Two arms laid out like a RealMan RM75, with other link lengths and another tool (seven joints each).
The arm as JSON. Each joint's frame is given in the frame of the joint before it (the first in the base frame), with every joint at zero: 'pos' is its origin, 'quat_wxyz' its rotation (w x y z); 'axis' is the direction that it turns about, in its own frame. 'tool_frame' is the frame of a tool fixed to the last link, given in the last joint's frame.
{
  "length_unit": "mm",
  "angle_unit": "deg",
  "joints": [
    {
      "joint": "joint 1",
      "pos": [
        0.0,
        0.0,
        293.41
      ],
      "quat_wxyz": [
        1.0,
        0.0,
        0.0,
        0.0
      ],
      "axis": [
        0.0,
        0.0,
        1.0
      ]
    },
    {
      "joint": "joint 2",
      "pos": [
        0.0,
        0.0,
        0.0
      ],
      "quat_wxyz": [
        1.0,
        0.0,
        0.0,
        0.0
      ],
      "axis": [
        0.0,
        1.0,
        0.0
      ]
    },
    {
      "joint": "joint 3",
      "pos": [
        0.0,
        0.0,
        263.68
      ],
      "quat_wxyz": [
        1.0,
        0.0,
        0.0,
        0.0
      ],
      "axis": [
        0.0,
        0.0,
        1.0
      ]
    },
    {
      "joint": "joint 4",
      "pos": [
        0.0,
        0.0,
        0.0
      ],
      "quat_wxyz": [
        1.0,
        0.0,
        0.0,
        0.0
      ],
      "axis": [
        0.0,
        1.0,
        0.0
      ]
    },
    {
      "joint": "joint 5",
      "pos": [
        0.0,
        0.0,
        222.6
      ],
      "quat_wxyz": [
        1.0,
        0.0,
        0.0,
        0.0
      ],
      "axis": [
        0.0,
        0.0,
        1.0
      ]
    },
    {
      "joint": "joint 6",
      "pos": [
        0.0,
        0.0,
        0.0
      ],
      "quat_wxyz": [
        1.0,
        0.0,
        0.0,
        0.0
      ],
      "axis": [
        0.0,
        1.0,
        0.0
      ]
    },
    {
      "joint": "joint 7",
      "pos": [
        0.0,
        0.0,
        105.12
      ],
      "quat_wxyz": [
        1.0,
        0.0,
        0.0,
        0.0
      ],
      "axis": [
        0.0,
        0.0,
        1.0
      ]
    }
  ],
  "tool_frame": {
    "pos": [
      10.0,
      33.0,
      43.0
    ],
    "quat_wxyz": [
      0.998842,
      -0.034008,
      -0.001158,
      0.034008
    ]
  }
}
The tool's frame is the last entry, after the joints.
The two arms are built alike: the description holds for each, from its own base.
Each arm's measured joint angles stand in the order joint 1, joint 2, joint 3, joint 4, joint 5, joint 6, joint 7.
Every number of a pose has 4 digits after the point.
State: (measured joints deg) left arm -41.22 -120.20 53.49 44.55 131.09 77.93 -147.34; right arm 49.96 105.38 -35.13 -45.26 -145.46 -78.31 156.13
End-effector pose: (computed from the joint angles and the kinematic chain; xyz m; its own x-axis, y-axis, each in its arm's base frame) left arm -0.1883 0.3985 0.0179 0.3648 0.9047 0.2201 0.9266 -0.3760 0.0097; right arm 0.2086 0.4617 0.1700 0.1492 -0.8483 -0.5081 -0.9835 -0.0740 -0.1653
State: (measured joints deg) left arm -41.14 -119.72 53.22 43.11 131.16 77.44 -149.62; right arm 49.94 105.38 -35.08 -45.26 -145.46 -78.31 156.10
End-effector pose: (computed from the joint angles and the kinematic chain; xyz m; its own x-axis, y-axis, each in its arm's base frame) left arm -0.1950 0.3998 0.0180 0.3078 0.9255 0.2206 0.9476 -0.3191 0.0166; right arm 0.2088 0.4617 0.1701 0.1489 -0.8481 -0.5085 -0.9835 -0.0737 -0.1650
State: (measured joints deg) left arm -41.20 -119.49 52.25 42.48 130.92 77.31 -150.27; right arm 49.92 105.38 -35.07 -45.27 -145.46 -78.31 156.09
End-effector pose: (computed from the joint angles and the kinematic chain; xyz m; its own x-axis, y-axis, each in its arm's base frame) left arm -0.1973 0.4017 0.0206 0.2801 0.9312 0.2334 0.9553 -0.2943 0.0279; right arm 0.2090 0.4616 0.1701 0.1488 -0.8480 -0.5087 -0.9835 -0.0736 -0.1650
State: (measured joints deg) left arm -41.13 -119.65 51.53 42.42 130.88 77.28 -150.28; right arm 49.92 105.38 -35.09 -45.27 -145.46 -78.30 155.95
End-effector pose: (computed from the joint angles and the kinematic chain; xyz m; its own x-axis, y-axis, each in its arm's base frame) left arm -0.1978 0.4020 0.0212 0.2699 0.9320 0.2421 0.9574 -0.2865 0.0357; right arm 0.2090 0.4616 0.1701 0.1514 -0.8479 -0.5081 -0.9831 -0.0757 -0.1666
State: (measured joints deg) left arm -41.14 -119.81 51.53 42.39 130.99 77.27 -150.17; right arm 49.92 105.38 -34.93 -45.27 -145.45 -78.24 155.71
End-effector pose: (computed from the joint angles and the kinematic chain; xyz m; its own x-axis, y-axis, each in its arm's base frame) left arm -0.1975 0.4013 0.0198 0.2715 0.9321 0.2397 0.9569 -0.2880 0.0363; right arm 0.2092 0.4616 0.1705 0.1539 -0.8464 -0.5098 -0.9829 -0.0782 -0.1670
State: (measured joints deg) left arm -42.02 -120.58 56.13 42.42 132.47 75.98 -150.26; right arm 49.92 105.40 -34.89 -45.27 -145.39 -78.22 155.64
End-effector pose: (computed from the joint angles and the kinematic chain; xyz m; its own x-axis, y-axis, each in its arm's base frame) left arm -0.1898 0.3972 0.0020 0.3353 0.9253 0.1770 0.9409 -0.3385 -0.0127; right arm 0.2091 0.4617 0.1704 0.1545 -0.8459 -0.5104 -0.9829 -0.0793 -0.1661
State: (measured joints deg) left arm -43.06 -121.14 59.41 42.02 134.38 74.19 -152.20; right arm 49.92 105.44 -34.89 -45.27 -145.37 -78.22 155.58
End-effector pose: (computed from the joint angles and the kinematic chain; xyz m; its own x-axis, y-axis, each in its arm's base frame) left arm -0.1855 0.3970 -0.0115 0.3552 0.9249 0.1356 0.9347 -0.3503 -0.0597; right arm 0.2090 0.4616 0.1701 0.1552 -0.8461 -0.5099 -0.9829 -0.0804 -0.1658
